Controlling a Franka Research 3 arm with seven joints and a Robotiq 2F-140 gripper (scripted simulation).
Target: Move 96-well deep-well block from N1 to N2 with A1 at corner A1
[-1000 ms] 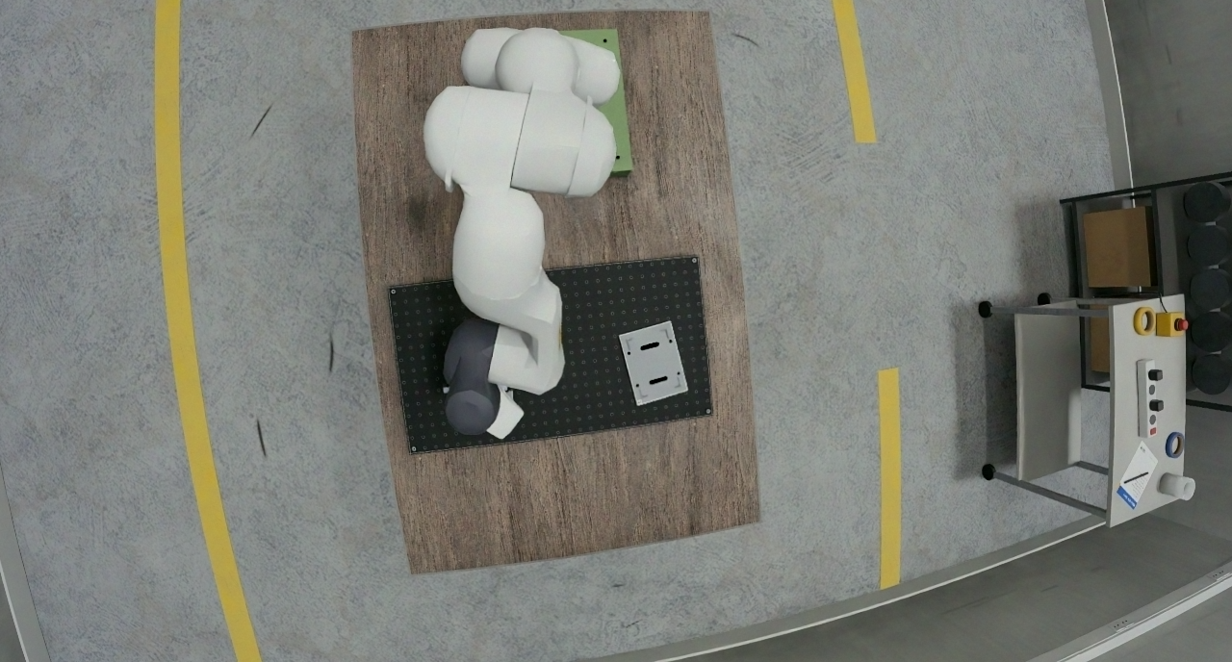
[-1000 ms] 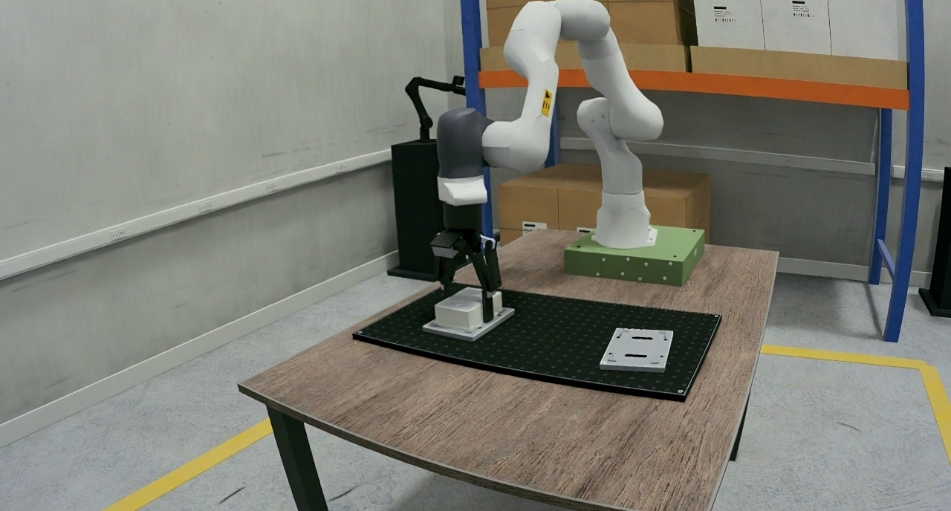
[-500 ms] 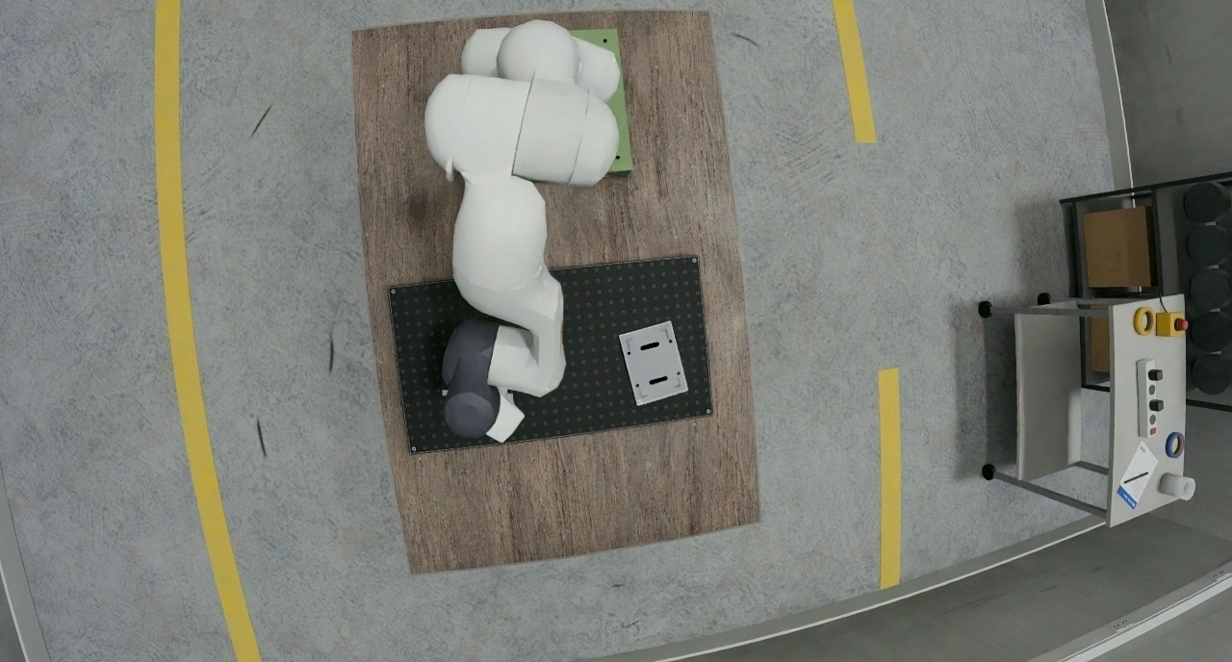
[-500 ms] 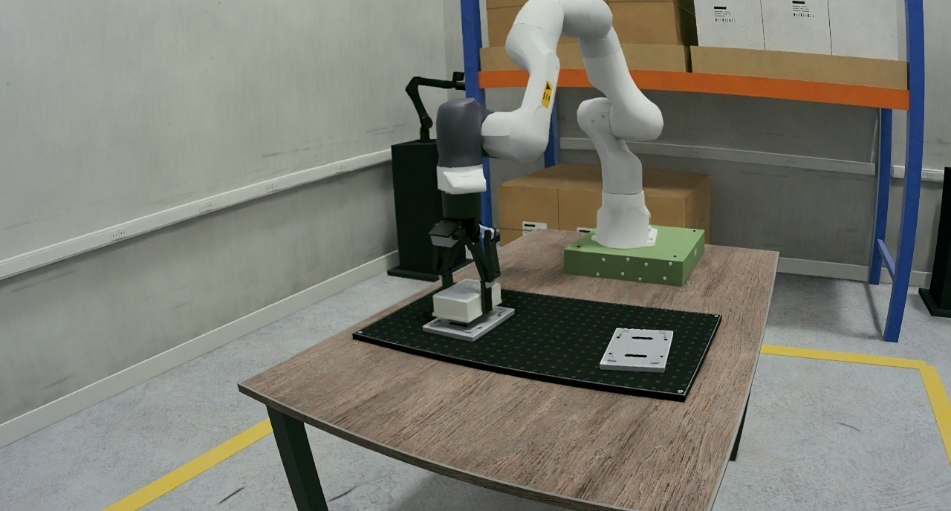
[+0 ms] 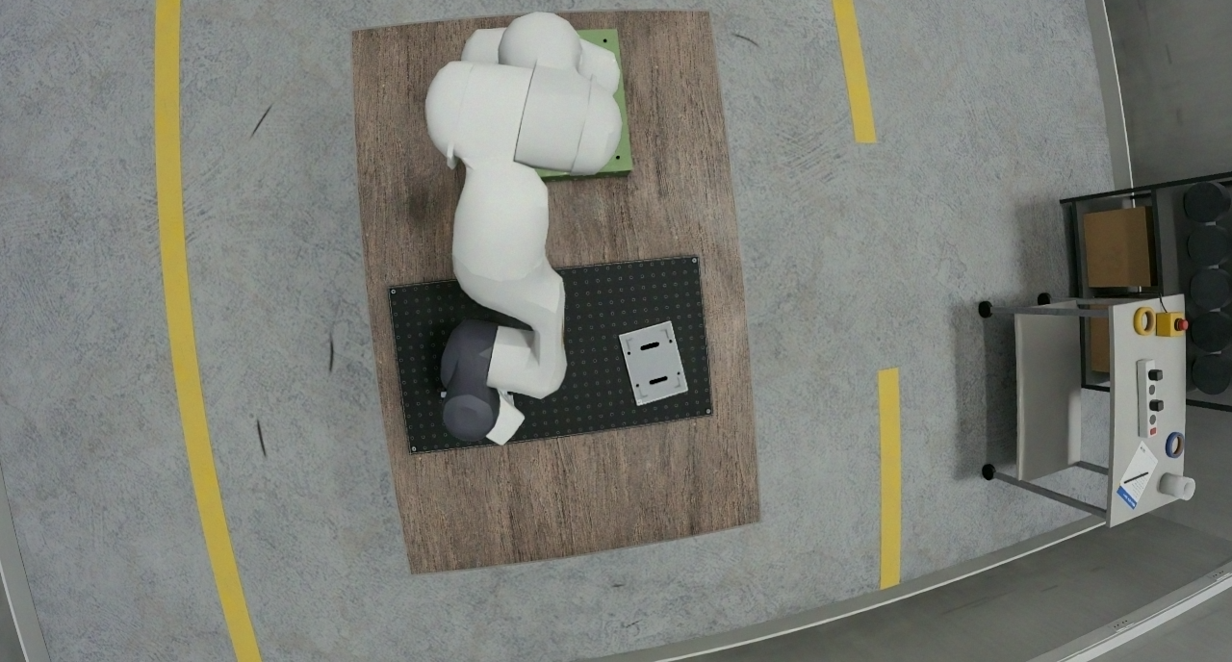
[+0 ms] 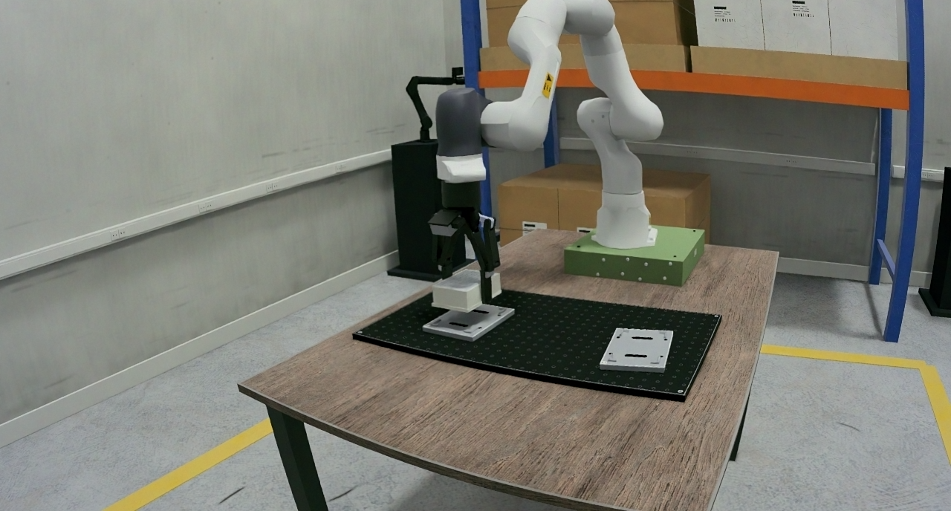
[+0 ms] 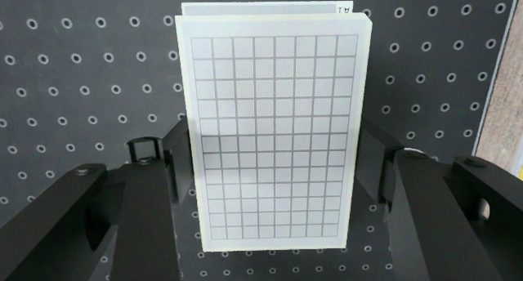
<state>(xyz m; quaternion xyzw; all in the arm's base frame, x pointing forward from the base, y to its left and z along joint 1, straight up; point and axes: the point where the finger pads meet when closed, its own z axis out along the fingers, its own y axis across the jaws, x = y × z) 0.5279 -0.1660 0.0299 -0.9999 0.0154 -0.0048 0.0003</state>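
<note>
My gripper is now 2 cm short of the nest N2, 38 cm to the right of it and 8 cm above it. Round my hand: nest N1 (8 cm below); then white deep-well block (1 cm below).
</note>
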